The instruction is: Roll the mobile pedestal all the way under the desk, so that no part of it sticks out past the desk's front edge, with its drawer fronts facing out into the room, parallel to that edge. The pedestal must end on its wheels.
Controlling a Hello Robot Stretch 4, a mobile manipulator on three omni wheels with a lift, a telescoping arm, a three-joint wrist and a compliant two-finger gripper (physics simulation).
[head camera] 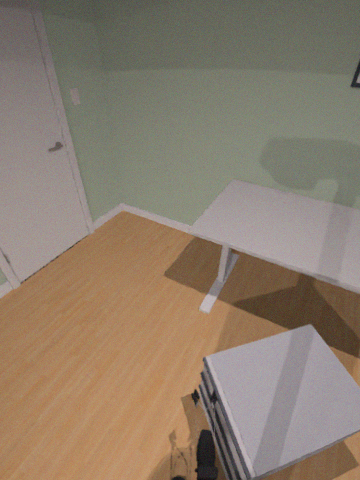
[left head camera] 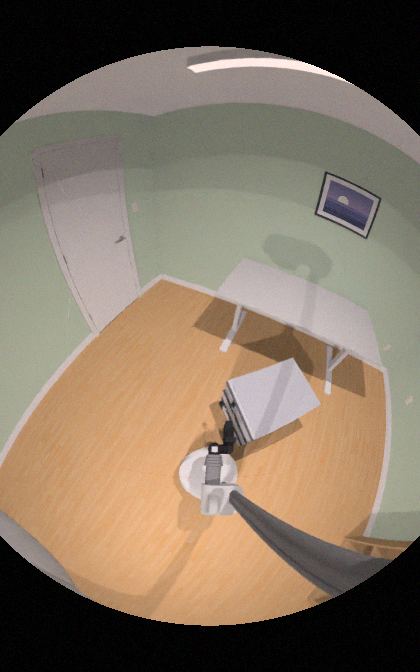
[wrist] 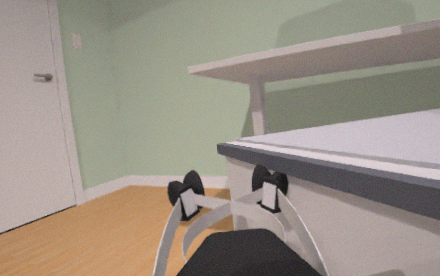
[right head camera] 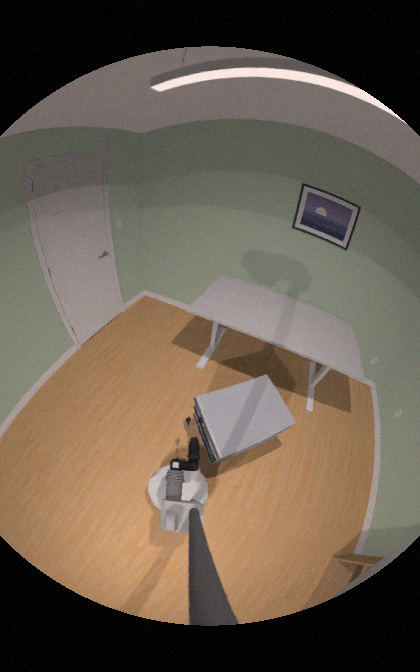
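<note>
The white mobile pedestal stands upright on the floor in front of the desk, outside its front edge. Its top is turned at an angle to that edge. Its drawer fronts, with dark strips, face left in the head views, towards my gripper's side. Its wheels are hidden. My gripper is open and empty beside the drawer fronts, below the top's level. Its right fingertip overlaps the front in view; I cannot tell whether they touch.
The desk's left leg and right leg have feet reaching forward. A door is at the left. A wooden unit is at the lower right.
</note>
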